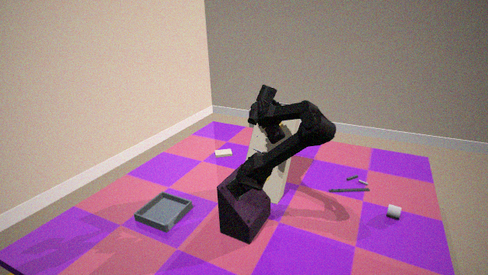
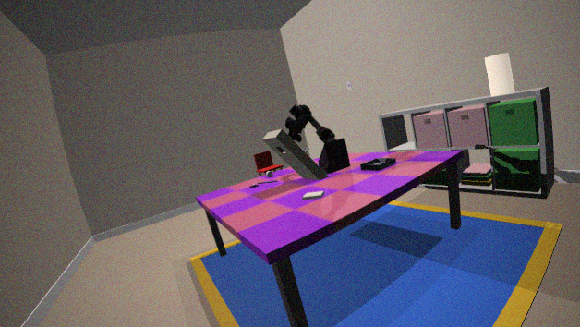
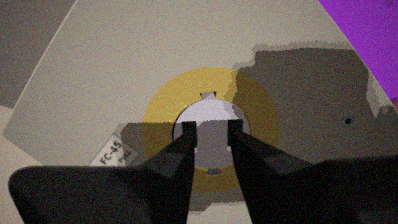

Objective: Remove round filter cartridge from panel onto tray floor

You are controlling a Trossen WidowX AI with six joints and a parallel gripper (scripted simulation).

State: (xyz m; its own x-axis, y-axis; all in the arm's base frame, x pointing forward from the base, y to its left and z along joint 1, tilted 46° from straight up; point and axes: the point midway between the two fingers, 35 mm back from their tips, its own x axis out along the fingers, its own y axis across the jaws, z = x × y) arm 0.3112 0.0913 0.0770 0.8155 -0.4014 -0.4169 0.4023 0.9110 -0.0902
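Now: gripper tip 20 mm short of the round grey filter cartridge and 10 mm above it. Also, from my gripper tip: beige service panel (30 mm behind, 90 mm below); then short grey pin (140 mm ahead, 380 mm to the right, 250 mm below); then white block (100 mm ahead, 330 mm to the left, 250 mm below).
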